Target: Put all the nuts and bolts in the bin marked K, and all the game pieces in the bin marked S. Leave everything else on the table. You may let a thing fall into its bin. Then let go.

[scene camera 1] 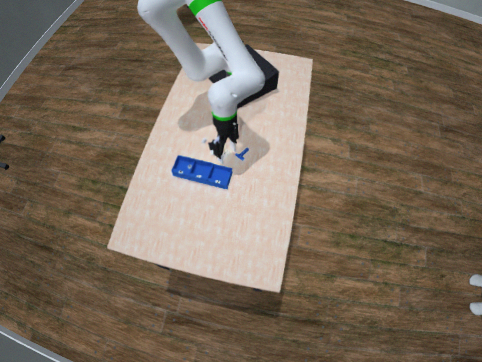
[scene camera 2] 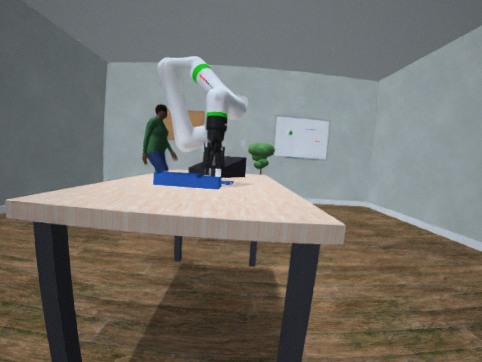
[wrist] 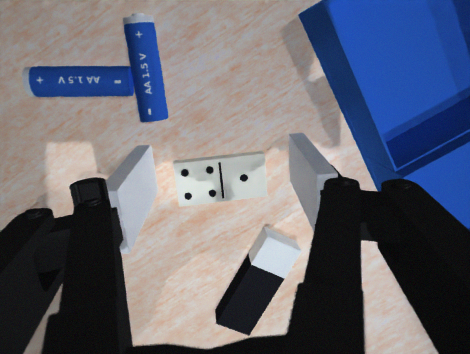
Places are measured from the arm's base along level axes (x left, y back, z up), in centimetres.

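Where they show: gripper, fingertip midpoint: [scene camera 1: 226,155] [wrist: 222,162]; arm's base, link origin: [scene camera 2: 215,162].
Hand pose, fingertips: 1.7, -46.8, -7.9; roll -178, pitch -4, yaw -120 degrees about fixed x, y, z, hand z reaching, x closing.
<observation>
Things, the pixels of their centre, and the offset from my fingertips, as dx, dy, dz.
- white domino, body centre: [wrist: 221,178] -0.7, +0.6, +0.0
- small pale ring, body centre: [scene camera 1: 189,166] -15.2, -8.3, +0.7
- crosswise, body centre: [wrist: 79,81] +7.6, +3.2, +0.3
- black block with a white end, body centre: [wrist: 256,282] -7.4, +2.7, +0.3
- small pale object, body centre: [scene camera 1: 204,140] -12.1, +6.4, +0.2
A white domino [wrist: 220,179] with black dots lies flat on the table in the wrist view, between the two fingertips and apart from both. My gripper [scene camera 1: 227,152] [scene camera 2: 212,173] [wrist: 222,162] is partly open and empty, low over the table beside the blue bins. The blue bins [scene camera 1: 202,182] [scene camera 2: 187,180] [wrist: 340,85] form one row of three compartments. Small white marks show on them in scene camera 1, too small to read. A small pale ring [scene camera 1: 189,166] shows in the left end compartment. The domino is hard to make out in the scene views.
Two blue AA batteries, one upright in the wrist view [wrist: 146,70] and one crosswise [wrist: 82,81], meet in a T. A black block with a white end [wrist: 257,285] lies near the domino, by the right finger. A small pale object [scene camera 1: 204,141] lies left of the gripper.
</observation>
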